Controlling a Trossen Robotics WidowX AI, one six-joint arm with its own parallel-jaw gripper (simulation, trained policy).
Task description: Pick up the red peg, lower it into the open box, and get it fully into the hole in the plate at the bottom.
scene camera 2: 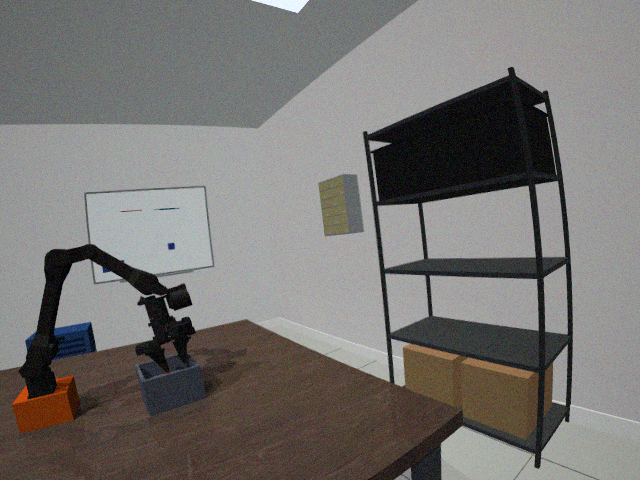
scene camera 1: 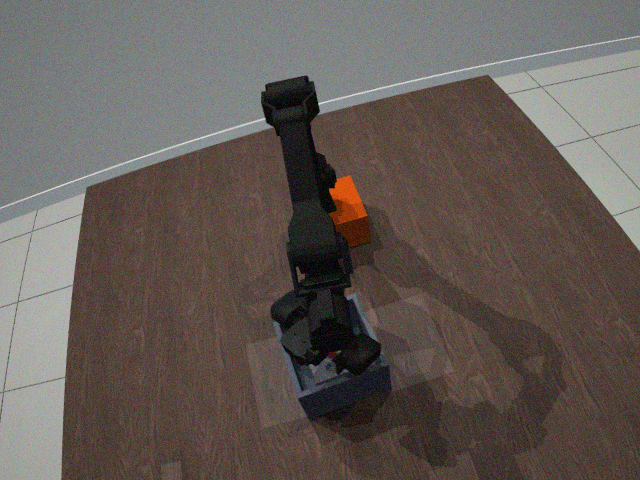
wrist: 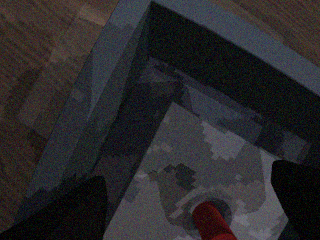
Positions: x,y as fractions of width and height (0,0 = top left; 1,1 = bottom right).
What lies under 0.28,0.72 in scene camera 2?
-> My gripper.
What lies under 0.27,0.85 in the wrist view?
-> My gripper.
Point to a pale plate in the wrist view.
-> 0.59,0.66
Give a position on a grey-blue box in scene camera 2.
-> At 0.25,0.82
